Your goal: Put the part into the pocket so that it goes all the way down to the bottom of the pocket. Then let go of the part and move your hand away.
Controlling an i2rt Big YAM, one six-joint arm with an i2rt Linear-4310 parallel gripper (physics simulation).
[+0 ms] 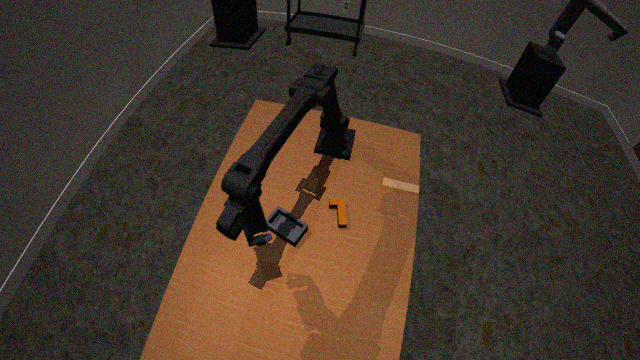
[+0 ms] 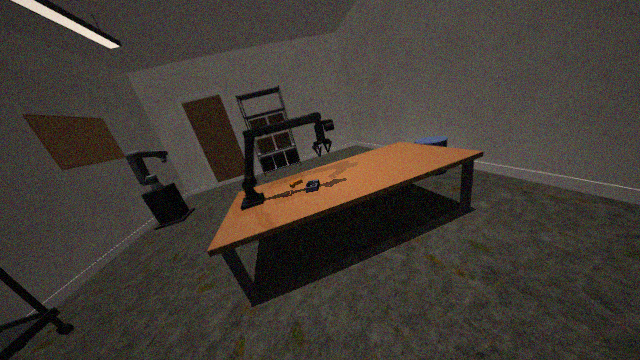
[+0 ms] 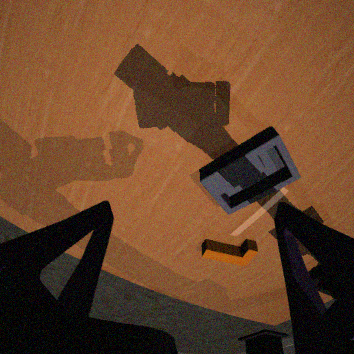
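The part, an orange L-shaped block, lies flat on the table beside the pocket, apart from it. The pocket is in a dark grey rectangular tray on the table. A shadow crosses it; its recess looks empty of the orange part, though its inner shape is hard to read. My gripper is open, with nothing between the fingers. It hangs well above the table, past the tray from the arm's base, and the fingers point down.
The arm's base stands at one end of the wooden table. A pale strip shows near the table's side edge. Another arm on a pedestal stands on the floor away from the table.
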